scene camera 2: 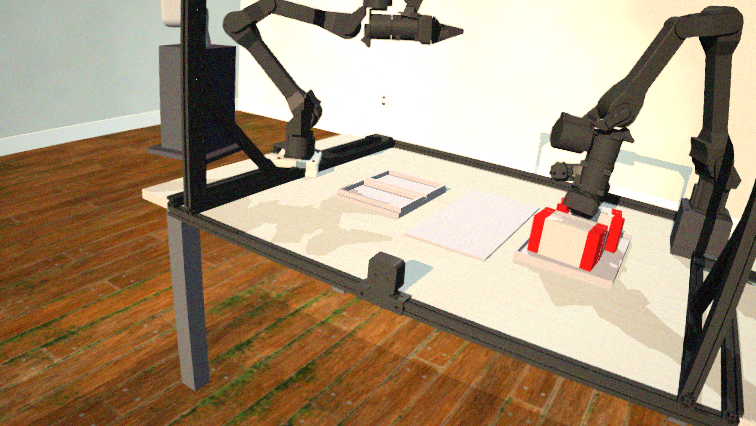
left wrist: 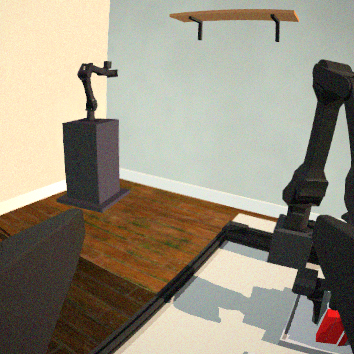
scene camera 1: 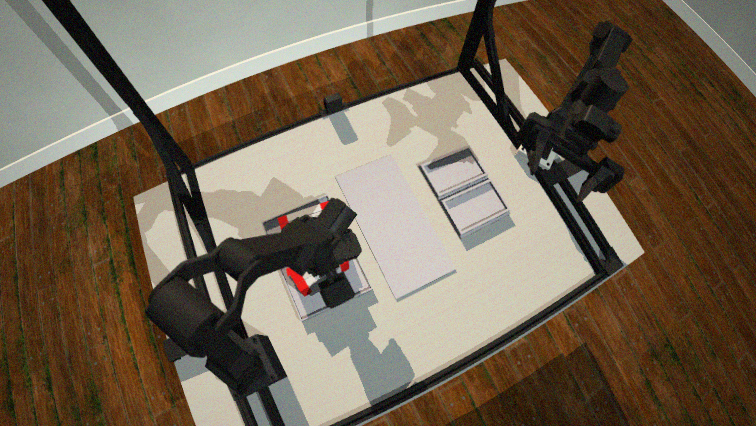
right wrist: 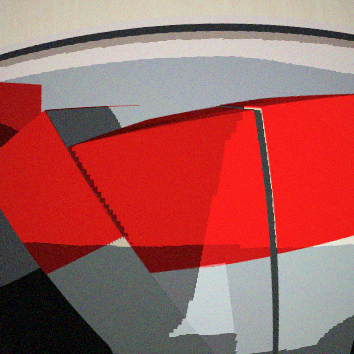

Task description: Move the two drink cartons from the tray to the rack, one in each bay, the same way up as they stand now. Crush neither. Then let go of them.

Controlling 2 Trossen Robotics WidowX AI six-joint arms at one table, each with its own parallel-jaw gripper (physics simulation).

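Places are measured from the left arm's base along level axes (x ahead, y right, z down), in millimetres.
Pixels of known places: left gripper, fingertip midpoint: [scene camera 2: 461, 30] [left wrist: 203, 225] [scene camera 1: 556, 188]; right gripper, fingertip midpoint: [left wrist: 328, 324]; left arm's base at its link origin: [scene camera 2: 298, 155]; right arm's base at its link origin: [scene camera 2: 706, 209] [left wrist: 295, 224] [scene camera 1: 245, 367].
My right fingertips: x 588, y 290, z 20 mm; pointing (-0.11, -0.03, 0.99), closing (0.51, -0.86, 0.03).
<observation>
Ahead of a thing's pixels: the offset from my right fingertips to its top centre. "pt": to the spot under its first point. Level surfaces: height alone.
Two red-and-white drink cartons sit in the grey tray @[dx -7, dy +47, dz +0 mm] [scene camera 1: 301, 312] [scene camera 2: 542, 262] [left wrist: 293, 324] at the left of the table. My right arm covers most of them in scene camera 1. One carton @[dx +16, dy +16, dz -58 mm] [scene camera 1: 298, 282] [scene camera 2: 562, 242] [left wrist: 329, 331] [right wrist: 165, 186] lies right at my right gripper [scene camera 1: 322, 282], which is low in the tray and open, with its fingers close beside the carton. The two-bay rack @[dx -358, dy -166, dz -4 mm] [scene camera 1: 463, 188] [scene camera 2: 397, 188] lies flat right of centre. My left gripper [scene camera 1: 560, 171] [scene camera 2: 449, 30] [left wrist: 203, 225] is open, empty and high beyond the table's right edge.
A pale flat mat @[dz +12 mm] [scene camera 1: 395, 228] [scene camera 2: 475, 224] lies between tray and rack. A small black block @[pt dx -364, dy +250, dz -34 mm] [scene camera 1: 332, 102] [scene camera 2: 386, 274] sits on the table's far rail. Black frame posts @[pt dx -729, dy +9, dz -150 mm] [scene camera 1: 479, 34] [scene camera 2: 195, 106] stand at the corners. A pedestal with another arm [left wrist: 90, 165] stands on the floor.
</observation>
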